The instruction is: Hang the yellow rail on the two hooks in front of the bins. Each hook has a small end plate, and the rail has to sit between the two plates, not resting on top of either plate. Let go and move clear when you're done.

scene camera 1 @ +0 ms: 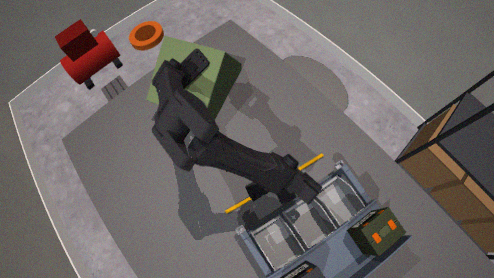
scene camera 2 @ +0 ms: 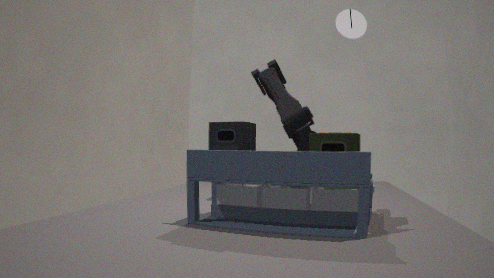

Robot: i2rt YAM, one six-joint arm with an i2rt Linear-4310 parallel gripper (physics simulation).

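Places are measured from the arm's base along level axes (x ahead, y left, z up), in centimetres.
Where they show: arm's base at its link origin: (scene camera 1: 182,76).
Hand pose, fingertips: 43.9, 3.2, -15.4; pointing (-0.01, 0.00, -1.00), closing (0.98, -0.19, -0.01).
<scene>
Things, the pixels of their centre, and the offset from my fingertips, as dx, dy, dz. "spot": a spot on its surface instead.
- yellow rail at a spot on its surface: (scene camera 1: 238,205) spot: -2.7, -14.2, +0.9
- blue rack at the middle of its body: (scene camera 2: 292,185) (scene camera 1: 321,234) +19.8, -2.0, +8.1
- olive box at the middle of its body: (scene camera 2: 335,156) (scene camera 1: 375,231) +28.3, +7.9, +15.0
- dark box at the middle of its body: (scene camera 2: 232,149) +24.6, -14.9, +16.2
The yellow rail (scene camera 1: 238,205) lies on the table in front of the blue rack (scene camera 1: 252,251) (scene camera 2: 279,166), roughly parallel to its front. Both rail ends show; its middle is hidden under the arm. The two hooks, left (scene camera 1: 241,230) and right (scene camera 1: 339,164), stand at the rack's front corners, with no rail on them. Clear bins (scene camera 1: 278,245) (scene camera 2: 285,198) sit in the rack between them. My gripper (scene camera 1: 274,181) is open, over the middle of the rail; its fingertips are hidden beneath the arm. The rail and gripper fingers do not show in scene camera 2.
An olive box (scene camera 1: 381,233) (scene camera 2: 335,141) and a dark box (scene camera 2: 232,136) stand on the rack's top. My arm stands on a green block (scene camera 1: 216,62). An orange ring (scene camera 1: 146,46) and a red tank (scene camera 1: 92,59) are at the back left. A shelf unit (scene camera 1: 422,150) stands at right.
</scene>
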